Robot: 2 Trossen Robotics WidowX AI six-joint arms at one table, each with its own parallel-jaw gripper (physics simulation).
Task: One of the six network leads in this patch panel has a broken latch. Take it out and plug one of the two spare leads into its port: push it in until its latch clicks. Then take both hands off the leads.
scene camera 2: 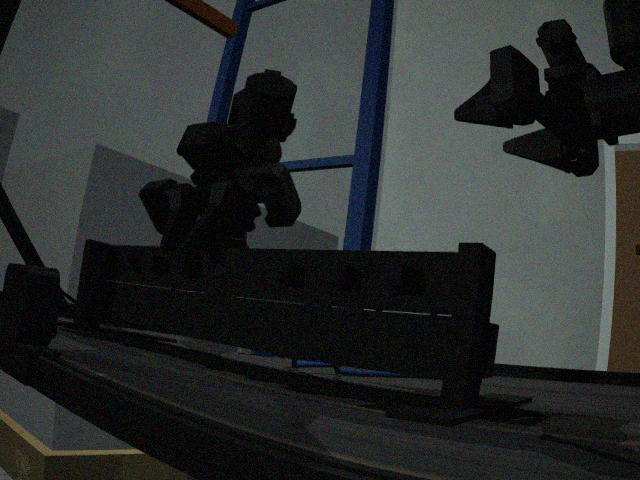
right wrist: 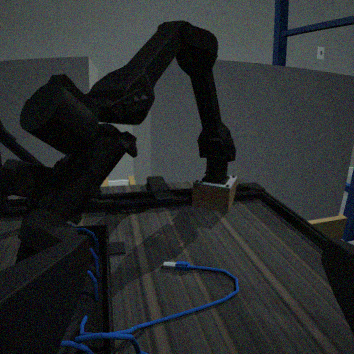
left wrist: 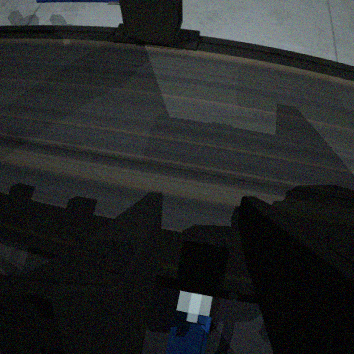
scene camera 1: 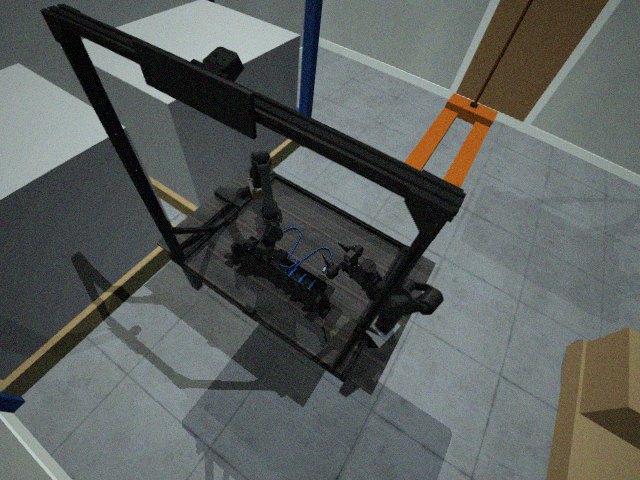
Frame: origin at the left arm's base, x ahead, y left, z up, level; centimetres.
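Where they show: left gripper, fingertip midpoint: (scene camera 2: 174, 249) (left wrist: 200, 206) (scene camera 1: 262, 266); right gripper, fingertip midpoint: (scene camera 2: 481, 132) (right wrist: 209, 250) (scene camera 1: 330, 248); left arm's base at its link origin: (right wrist: 215, 178) (scene camera 1: 258, 183); right arm's base at its link origin: (scene camera 1: 384, 324).
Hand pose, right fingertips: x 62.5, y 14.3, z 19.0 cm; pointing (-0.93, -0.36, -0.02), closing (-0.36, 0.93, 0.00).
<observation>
Each offset is from my right fingertips to the top centre of the thing. "*": to the spot under its first point. Level surfaces: height alone.
The black patch panel {dx -7.5, dy -19.7, dz -15.0 cm} (scene camera 1: 304, 295) (scene camera 2: 294, 305) (right wrist: 35, 281) stands across the dark wooden table {dz -26.0 cm} (scene camera 1: 361, 248), with several blue leads (scene camera 1: 301, 278) {dx -20.0, dy -22.5, dz -19.7 cm} (right wrist: 93, 260) plugged into it. My left gripper (scene camera 1: 263, 248) (left wrist: 200, 206) is low at the panel's left end, partly open. Its fingers stand on both sides of one blue lead's white-tipped plug {dx -12.0, dy -24.0, dz -16.4 cm} (left wrist: 194, 305) without gripping it. A spare blue lead {* dx -31.6, dy -3.7, dz -25.7 cm} (right wrist: 225, 277) loops on the table, its plug {* dx -29.9, dy -13.8, dz -25.2 cm} (right wrist: 170, 265) lying free. My right gripper (scene camera 1: 334, 259) (scene camera 2: 480, 133) is wide open and empty, hovering behind the panel's right part.
A black frame beam (scene camera 1: 347, 148) crosses above the table, on posts at its corners. The left arm rises from a tan base block (right wrist: 214, 194) at the far edge. A raised black rim {* dx -58.3, dy +7.0, dz -25.1 cm} (right wrist: 291, 218) borders the table. Blue racking (scene camera 2: 366, 143) stands behind.
</observation>
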